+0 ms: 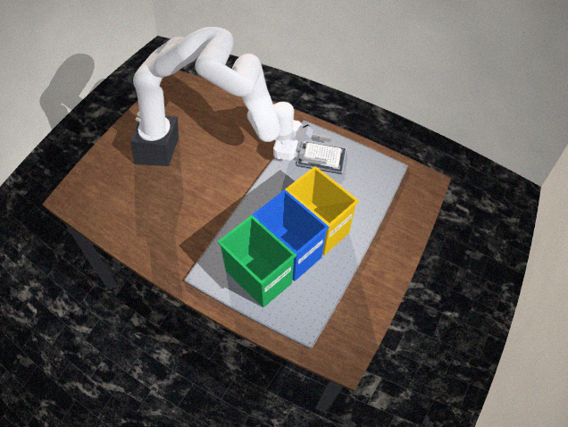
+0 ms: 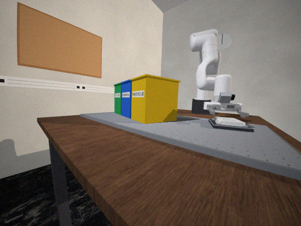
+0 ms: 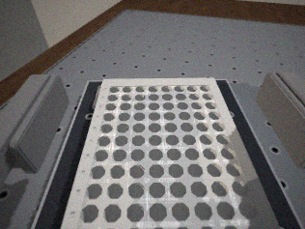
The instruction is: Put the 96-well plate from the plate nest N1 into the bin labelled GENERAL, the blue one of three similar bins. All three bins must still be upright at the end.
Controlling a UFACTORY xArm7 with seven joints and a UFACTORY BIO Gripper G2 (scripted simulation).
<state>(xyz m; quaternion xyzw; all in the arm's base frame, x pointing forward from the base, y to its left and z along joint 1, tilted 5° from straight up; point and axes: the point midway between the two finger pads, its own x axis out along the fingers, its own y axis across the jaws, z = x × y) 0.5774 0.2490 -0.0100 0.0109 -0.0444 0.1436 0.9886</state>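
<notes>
Right now my hand is 3 cm above the white 96-well plate. Also, from my hand: blue general bin (40 cm to the right, 8 cm ahead, 4 cm above); yellow recycle bin (28 cm to the right, 12 cm ahead, 4 cm above); dark plate nest N1 (4 cm below).
</notes>
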